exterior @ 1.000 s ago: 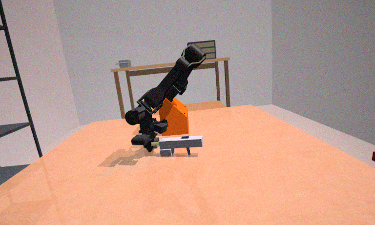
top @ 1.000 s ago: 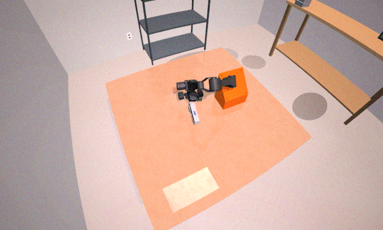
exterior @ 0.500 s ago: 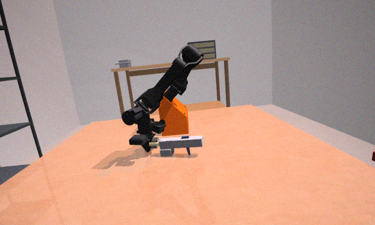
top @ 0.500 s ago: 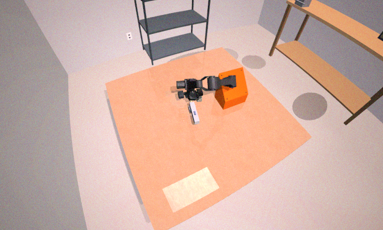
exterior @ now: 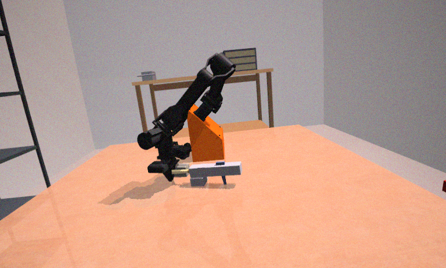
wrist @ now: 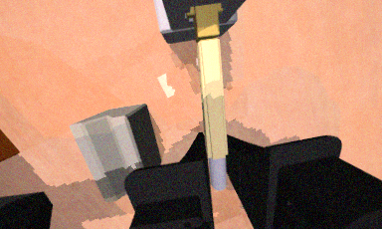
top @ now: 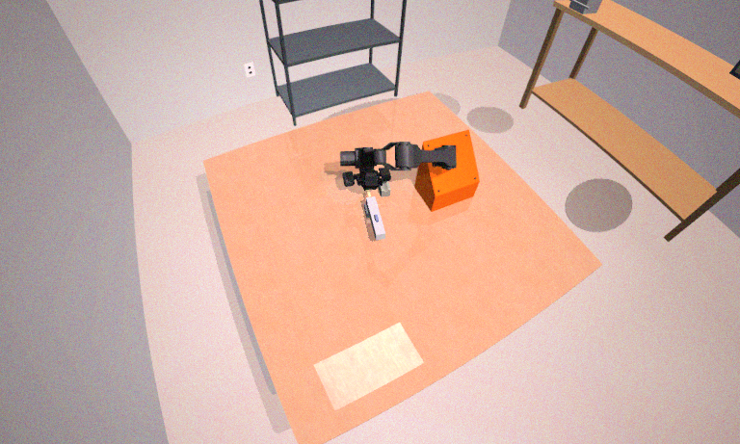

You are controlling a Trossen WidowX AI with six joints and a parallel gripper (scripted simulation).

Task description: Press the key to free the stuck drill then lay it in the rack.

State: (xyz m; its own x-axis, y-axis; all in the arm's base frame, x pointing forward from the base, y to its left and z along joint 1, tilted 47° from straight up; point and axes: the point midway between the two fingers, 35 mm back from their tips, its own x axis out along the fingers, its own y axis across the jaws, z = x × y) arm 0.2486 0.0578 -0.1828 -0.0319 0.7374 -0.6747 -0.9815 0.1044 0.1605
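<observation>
My gripper tip is 10 mm short of the drill, 40 mm to the right of it and 40 mm below it. Round my gripper tip: rack 70 mm behind, 20 mm to the left, 10 mm above; blue key 40 mm ahead, 200 mm to the left, 40 mm above.
</observation>
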